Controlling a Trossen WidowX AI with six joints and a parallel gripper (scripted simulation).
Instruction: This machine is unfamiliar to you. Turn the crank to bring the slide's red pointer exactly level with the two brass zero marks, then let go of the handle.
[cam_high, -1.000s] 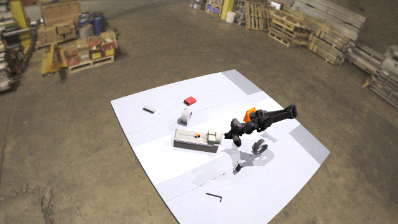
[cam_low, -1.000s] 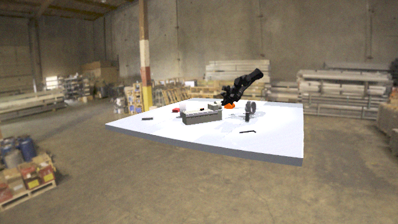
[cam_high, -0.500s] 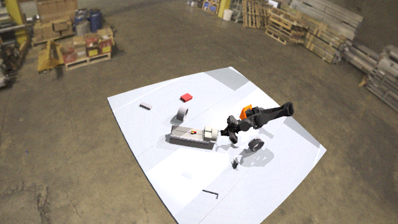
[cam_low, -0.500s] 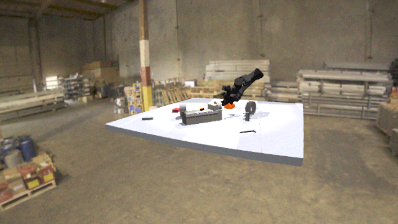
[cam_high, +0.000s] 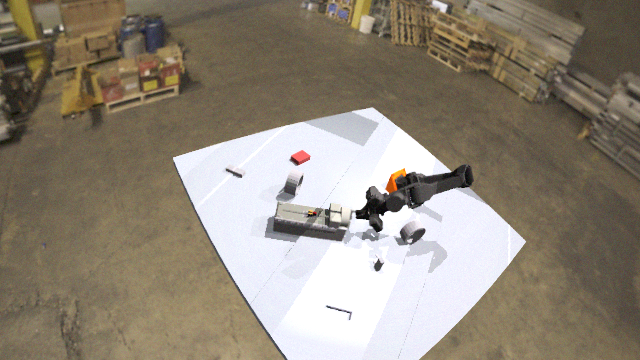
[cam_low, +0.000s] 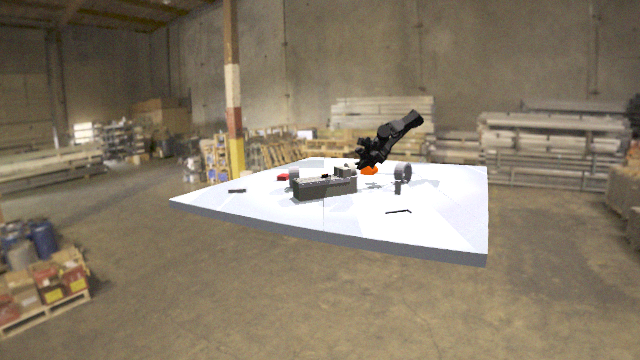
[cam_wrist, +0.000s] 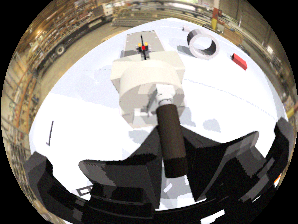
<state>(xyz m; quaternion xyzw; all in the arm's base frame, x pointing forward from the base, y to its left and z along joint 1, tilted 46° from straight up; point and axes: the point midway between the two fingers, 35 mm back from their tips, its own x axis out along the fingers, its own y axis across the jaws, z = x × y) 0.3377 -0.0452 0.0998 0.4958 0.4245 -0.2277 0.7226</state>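
Right now the dark crank handle is 3 cm above my gripper tip, 1 cm to the left of it and 1 cm behind it. Round my gripper tip: hex key 28 cm ahead, 24 cm to the left, 9 cm below; red pointer 11 cm ahead, 10 cm to the right, 1 cm below; small clip 18 cm to the left, 6 cm below, 5 cm ahead.
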